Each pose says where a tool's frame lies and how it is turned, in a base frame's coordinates. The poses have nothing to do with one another.
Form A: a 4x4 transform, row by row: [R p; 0 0 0 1], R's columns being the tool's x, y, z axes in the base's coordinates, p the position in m. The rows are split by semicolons.
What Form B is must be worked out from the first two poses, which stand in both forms.
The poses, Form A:
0.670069 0.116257 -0.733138 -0.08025; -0.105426 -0.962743 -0.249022 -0.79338; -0.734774 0.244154 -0.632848 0.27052; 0 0 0 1
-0.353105 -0.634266 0.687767 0.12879; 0.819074 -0.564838 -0.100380 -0.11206; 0.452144 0.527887 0.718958 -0.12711; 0 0 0 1
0.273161 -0.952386 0.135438 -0.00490; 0.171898 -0.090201 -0.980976 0.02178; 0.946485 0.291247 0.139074 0.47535; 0 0 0 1
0.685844 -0.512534 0.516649 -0.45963; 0.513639 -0.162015 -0.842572 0.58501; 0.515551 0.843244 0.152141 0.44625; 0 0 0 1
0.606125 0.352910 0.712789 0.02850; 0.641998 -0.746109 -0.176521 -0.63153; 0.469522 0.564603 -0.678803 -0.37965; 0 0 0 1
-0.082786 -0.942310 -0.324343 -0.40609; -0.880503 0.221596 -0.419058 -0.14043; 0.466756 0.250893 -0.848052 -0.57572; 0 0 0 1
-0.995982 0.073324 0.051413 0.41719; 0.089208 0.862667 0.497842 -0.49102; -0.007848 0.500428 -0.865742 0.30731; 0 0 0 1
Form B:
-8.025 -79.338 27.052 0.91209 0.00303 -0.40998 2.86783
12.879 -11.206 -12.711 0.39248 0.14719 0.90791 2.21366
-0.490 2.178 47.535 0.67614 -0.43104 0.59752 1.91663
-45.963 58.501 44.625 0.85419 0.00056 0.51996 1.73353
2.850 -63.153 -37.965 0.89091 0.29243 0.34751 2.71262
-40.609 -14.043 -57.572 0.64511 -0.76177 0.05952 2.59562
41.719 -49.102 30.731 0.04211 0.96505 0.25867 3.11088

